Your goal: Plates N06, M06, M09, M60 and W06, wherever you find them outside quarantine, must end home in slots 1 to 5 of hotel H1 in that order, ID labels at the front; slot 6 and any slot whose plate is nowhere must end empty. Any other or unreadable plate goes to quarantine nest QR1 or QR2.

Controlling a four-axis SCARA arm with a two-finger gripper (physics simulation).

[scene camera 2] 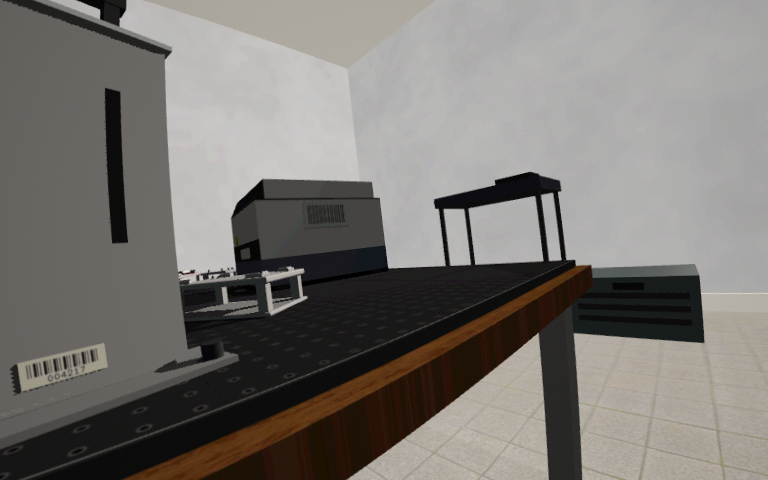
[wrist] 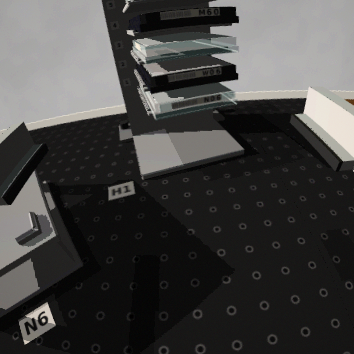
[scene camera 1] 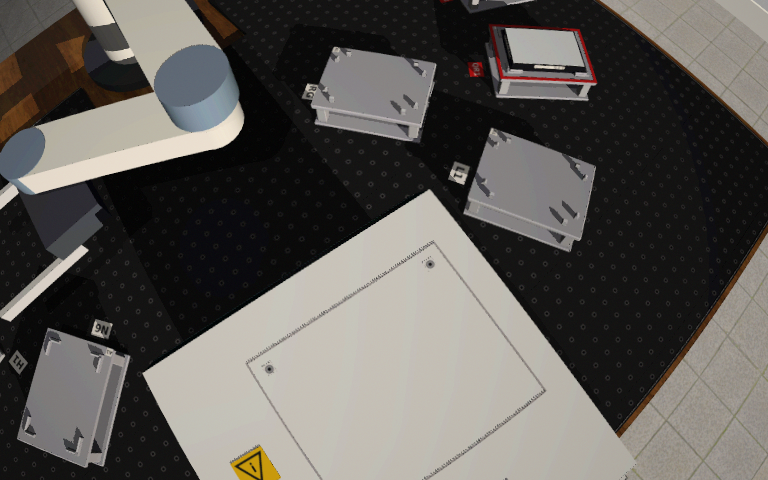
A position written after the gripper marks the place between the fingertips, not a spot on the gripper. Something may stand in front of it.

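Gripper (wrist: 162,114): holding nothing. An N6 tag (wrist: 39,320) is also present.
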